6 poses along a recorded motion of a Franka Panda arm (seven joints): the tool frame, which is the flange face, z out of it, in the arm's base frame.
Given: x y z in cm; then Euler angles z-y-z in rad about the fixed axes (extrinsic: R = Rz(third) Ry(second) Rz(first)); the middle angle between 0 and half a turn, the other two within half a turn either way.
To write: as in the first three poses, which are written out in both.
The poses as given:
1: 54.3 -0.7 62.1 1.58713 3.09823 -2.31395
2: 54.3 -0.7 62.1 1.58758 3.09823 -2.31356
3: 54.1 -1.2 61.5 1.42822 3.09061 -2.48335
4: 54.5 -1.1 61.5 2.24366 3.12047 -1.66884
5: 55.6 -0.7 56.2 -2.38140 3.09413 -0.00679
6: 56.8 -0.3 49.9 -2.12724 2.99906 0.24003
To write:
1: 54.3 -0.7 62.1; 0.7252 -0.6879 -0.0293; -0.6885 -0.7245 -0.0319; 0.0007 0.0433 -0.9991
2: 54.3 -0.7 62.1; 0.7252 -0.6880 -0.0293; -0.6886 -0.7245 -0.0319; 0.0007 0.0433 -0.9991
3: 54.1 -1.2 61.5; 0.7178 -0.6951 -0.0403; -0.6962 -0.7171 -0.0312; -0.0072 0.0504 -0.9987
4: 54.5 -1.1 61.5; 0.7173 -0.6968 -0.0021; -0.6966 -0.7171 -0.0210; 0.0132 0.0165 -0.9998
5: 55.6 -0.7 56.2; 0.7192 -0.6932 0.0474; -0.6940 -0.7200 -0.0003; 0.0344 -0.0327 -0.9989
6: 56.8 -0.3 49.9; 0.7097 -0.6909 0.1380; -0.7005 -0.7128 0.0338; 0.0750 -0.1206 -0.9899
